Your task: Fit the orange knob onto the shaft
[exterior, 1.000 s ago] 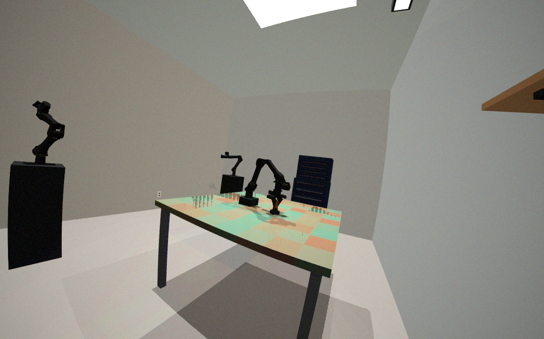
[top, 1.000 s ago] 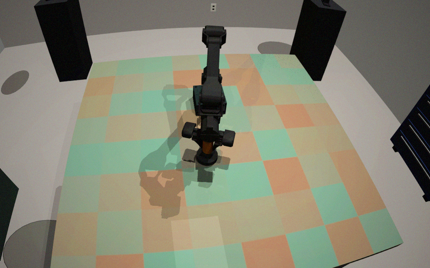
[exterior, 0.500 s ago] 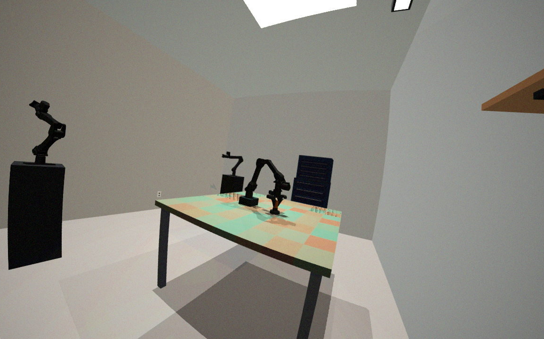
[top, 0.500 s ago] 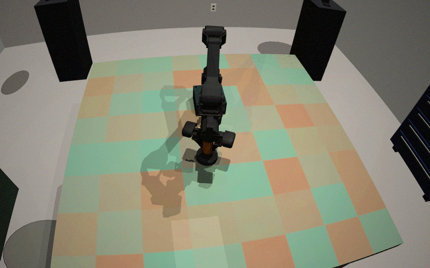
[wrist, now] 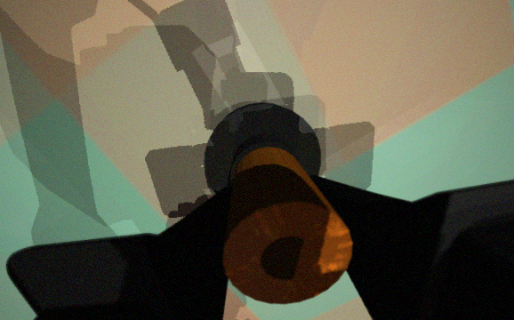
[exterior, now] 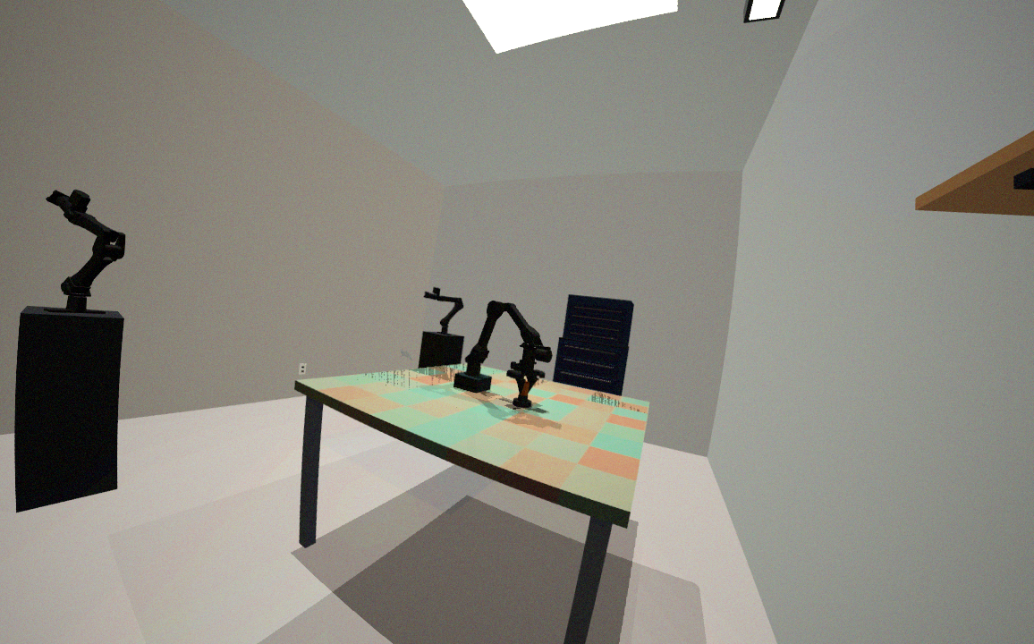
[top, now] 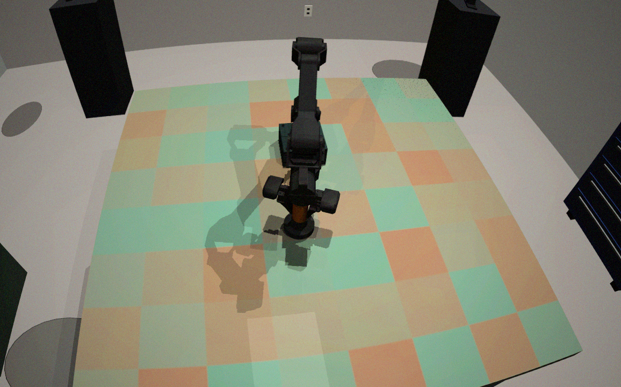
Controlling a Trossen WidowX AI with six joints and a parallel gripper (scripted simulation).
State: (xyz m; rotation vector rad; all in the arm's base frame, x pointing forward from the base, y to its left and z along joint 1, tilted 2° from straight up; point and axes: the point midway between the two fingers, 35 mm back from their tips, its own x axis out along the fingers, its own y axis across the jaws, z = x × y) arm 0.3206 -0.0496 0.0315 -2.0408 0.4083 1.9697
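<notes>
Right now my gripper tip is 2 cm below the orange knob. Round my gripper tip: pedestal 2 cm below.
</notes>
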